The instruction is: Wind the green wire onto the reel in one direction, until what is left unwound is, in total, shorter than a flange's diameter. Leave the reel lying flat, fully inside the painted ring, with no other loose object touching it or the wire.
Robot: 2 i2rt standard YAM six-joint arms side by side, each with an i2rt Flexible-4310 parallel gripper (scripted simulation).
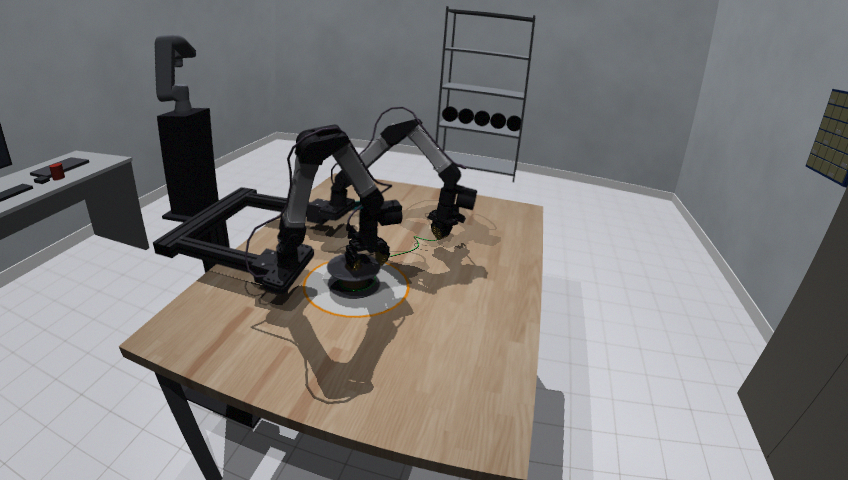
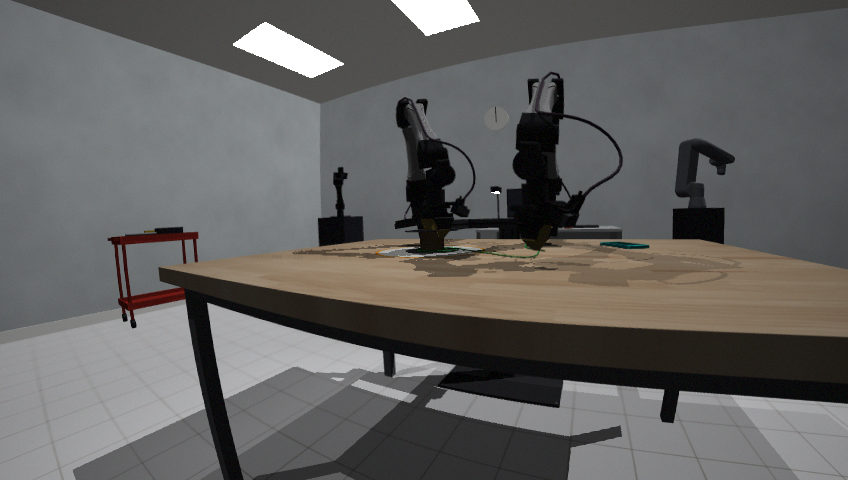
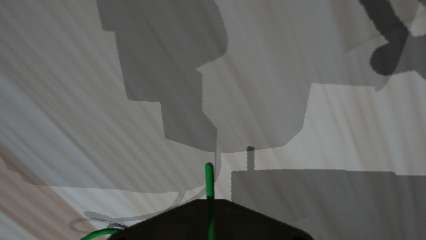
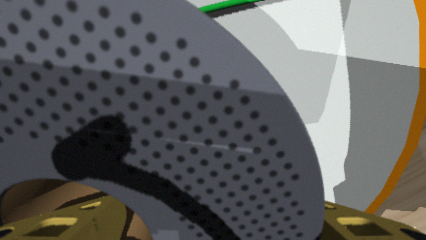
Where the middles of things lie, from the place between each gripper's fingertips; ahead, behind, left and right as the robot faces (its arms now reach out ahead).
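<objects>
Dark reel (image 1: 369, 267): my right gripper (image 2: 436, 237) is 2 cm above it, 3 cm to the left of it and 4 cm past it.
The same dark reel, relative to my left hand (image 2: 536, 250), is 230 mm behind and 330 mm to the right.
</objects>
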